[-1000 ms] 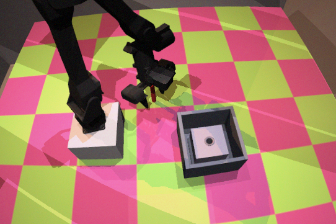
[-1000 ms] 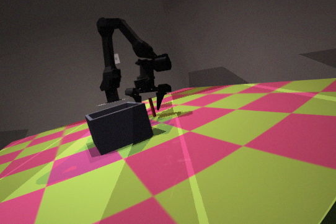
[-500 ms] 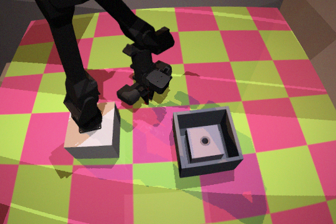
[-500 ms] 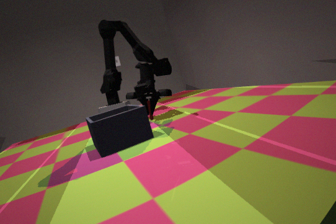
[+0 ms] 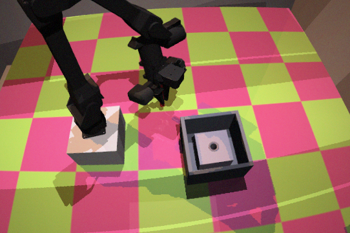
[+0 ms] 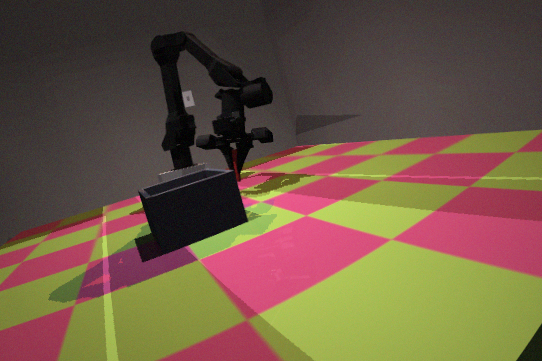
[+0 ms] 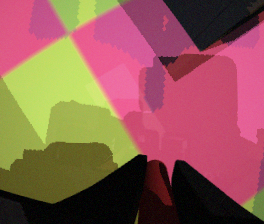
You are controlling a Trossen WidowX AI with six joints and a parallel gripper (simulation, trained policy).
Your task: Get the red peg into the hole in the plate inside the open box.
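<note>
My gripper tip is 100 mm short of the plate, 170 mm to the left of it and 20 mm above it. The rest, counted from my gripper tip: red peg: 10 mm behind, 10 mm to the left, 20 mm above; then dark box: 100 mm ahead, 170 mm to the right, 40 mm below.
</note>
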